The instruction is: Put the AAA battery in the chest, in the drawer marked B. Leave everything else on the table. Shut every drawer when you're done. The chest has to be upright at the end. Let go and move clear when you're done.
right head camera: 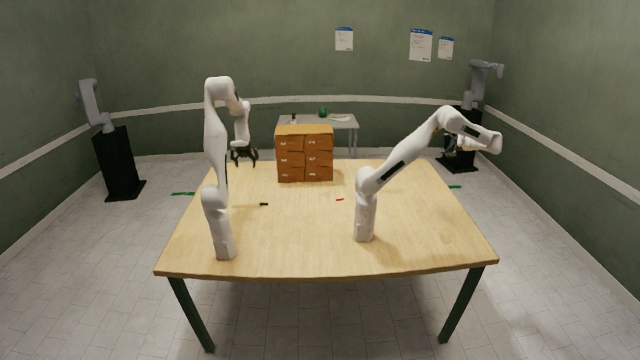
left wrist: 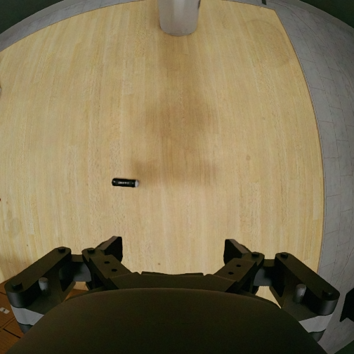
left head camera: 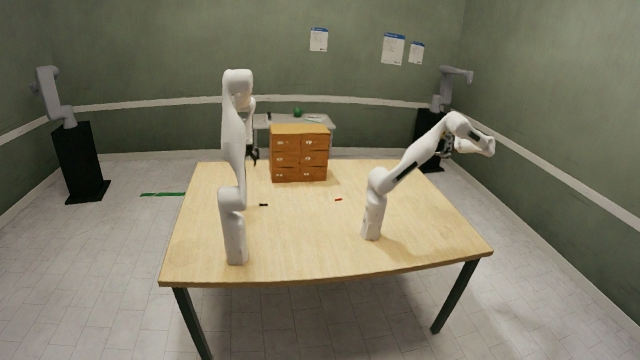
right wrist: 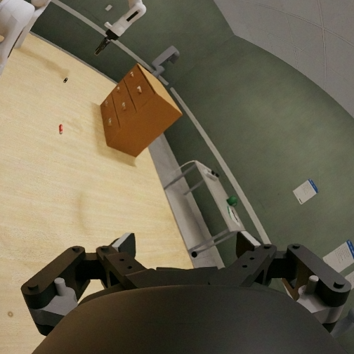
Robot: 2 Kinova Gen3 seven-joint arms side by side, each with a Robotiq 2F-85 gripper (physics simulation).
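Frame: origin at the left arm's base, x back, y left, z down, level; millimetres.
Seen in the pictures: left gripper, fingertip midpoint: [right head camera: 245, 167] [left head camera: 245, 166]; right gripper, fingertip midpoint: [right head camera: 441, 143]; left arm's base at its link origin: [right head camera: 226, 252] [left head camera: 237, 257]; right arm's base at its link origin: [right head camera: 363, 235] [left head camera: 370, 234].
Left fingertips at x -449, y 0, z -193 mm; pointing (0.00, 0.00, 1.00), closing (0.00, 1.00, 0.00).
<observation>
Offsets run from my left fingertips to a thing's top centre. Level surfaces: height alone.
A wooden chest @(dx -290, dy -279, dz -110 mm) [left head camera: 299, 129] [right head camera: 304, 130] [right wrist: 150, 120] stands upright at the back of the table, its drawers looking shut; their letters are too small to read. A small black cylinder @(dx +54, dy -91, dz +179 mm) [left head camera: 263, 204] [right head camera: 264, 204] [left wrist: 125, 183] [right wrist: 65, 80], battery-like with a pale end, lies on the table. A small red object @(dx -9, dy -491, dz +183 mm) [left head camera: 338, 199] [right head camera: 340, 199] [right wrist: 61, 129] lies to its right in the head views. I cannot read which is AAA. My left gripper [right head camera: 245, 164] [left wrist: 172, 250] is open above the table, left of the chest. My right gripper [right wrist: 185, 244] is open and raised at the right, away from both items.
The wooden table @(dz +193 mm) [left head camera: 300, 250] [right head camera: 300, 250] carries both arm bases. Behind the chest is a grey side table [left head camera: 327, 121] [right head camera: 352, 121] with a green object [left head camera: 297, 112] [right head camera: 323, 112]. Two grey arms on black pedestals [left head camera: 77, 160] [right head camera: 120, 162] stand beyond the table.
</observation>
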